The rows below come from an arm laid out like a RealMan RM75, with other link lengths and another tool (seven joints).
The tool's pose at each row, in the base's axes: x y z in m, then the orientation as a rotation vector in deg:
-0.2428, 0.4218, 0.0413, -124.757, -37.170, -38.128
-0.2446, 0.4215, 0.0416, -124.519, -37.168, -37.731
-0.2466, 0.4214, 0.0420, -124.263, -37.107, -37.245
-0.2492, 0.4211, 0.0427, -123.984, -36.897, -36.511
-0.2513, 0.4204, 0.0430, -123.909, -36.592, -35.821
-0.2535, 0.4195, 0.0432, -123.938, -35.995, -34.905
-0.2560, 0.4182, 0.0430, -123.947, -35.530, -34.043
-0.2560, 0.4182, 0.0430, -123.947, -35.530, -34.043
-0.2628, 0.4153, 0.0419, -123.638, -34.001, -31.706
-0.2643, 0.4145, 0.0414, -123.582, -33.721, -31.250
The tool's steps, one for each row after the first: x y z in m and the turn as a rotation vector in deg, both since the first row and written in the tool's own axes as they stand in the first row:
-0.0012, -0.0011, -0.0009, 0.363, -0.152, 0.137
-0.0024, -0.0025, -0.0017, 0.774, -0.332, 0.347
-0.0040, -0.0043, -0.0030, 1.294, -0.606, 0.752
-0.0055, -0.0054, -0.0042, 1.611, -0.898, 1.214
-0.0072, -0.0063, -0.0056, 1.907, -1.271, 1.969
-0.0095, -0.0071, -0.0071, 2.200, -1.651, 2.609
-0.0095, -0.0071, -0.0071, 2.200, -1.651, 2.609
-0.0159, -0.0091, -0.0104, 3.265, -2.476, 4.539
-0.0175, -0.0093, -0.0111, 3.467, -2.647, 4.903

